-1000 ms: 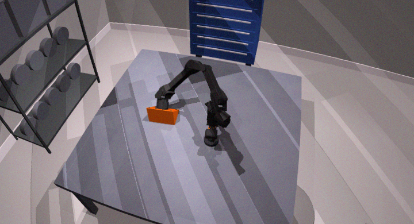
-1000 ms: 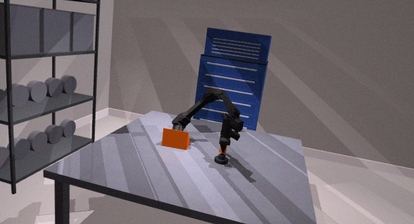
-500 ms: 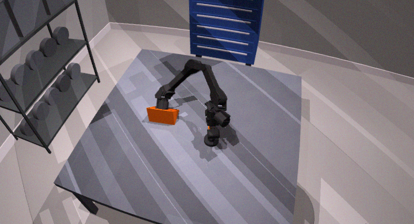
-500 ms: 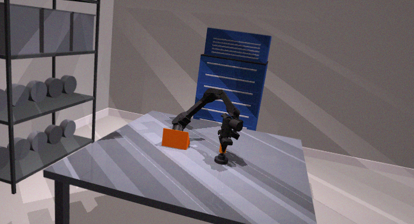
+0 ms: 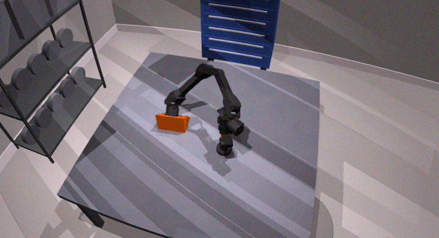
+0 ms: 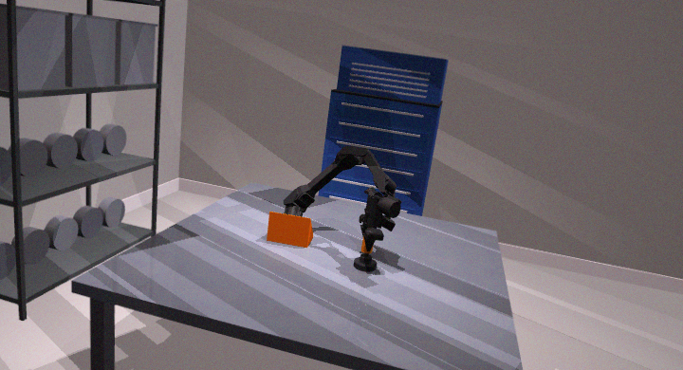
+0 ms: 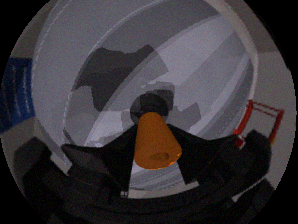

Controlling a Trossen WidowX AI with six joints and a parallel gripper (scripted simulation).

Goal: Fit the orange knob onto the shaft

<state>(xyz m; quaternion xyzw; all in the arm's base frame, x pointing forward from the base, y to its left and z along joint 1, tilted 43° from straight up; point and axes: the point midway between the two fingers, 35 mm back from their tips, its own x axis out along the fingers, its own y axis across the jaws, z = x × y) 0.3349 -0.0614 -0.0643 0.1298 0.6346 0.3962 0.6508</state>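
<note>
The dark round pedestal lies 40 mm below my gripper tip. Round my gripper tip: orange knob: 20 mm above.
</note>
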